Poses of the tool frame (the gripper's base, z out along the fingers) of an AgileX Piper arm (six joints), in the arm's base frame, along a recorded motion.
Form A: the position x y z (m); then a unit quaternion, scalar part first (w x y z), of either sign.
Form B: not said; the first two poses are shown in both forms.
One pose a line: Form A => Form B
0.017, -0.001, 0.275, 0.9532, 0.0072, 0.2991, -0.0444 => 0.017, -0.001, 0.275, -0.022, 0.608, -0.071
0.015, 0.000, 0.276, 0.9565, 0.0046, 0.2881, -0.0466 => 0.015, 0.000, 0.276, -0.033, 0.585, -0.065
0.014, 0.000, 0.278, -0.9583, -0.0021, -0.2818, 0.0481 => 0.014, 0.000, 0.278, -0.043, 0.571, -0.058
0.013, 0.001, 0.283, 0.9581, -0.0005, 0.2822, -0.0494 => 0.013, 0.001, 0.283, -0.053, 0.572, -0.050
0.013, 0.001, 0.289, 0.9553, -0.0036, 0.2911, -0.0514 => 0.013, 0.001, 0.289, -0.066, 0.591, -0.041
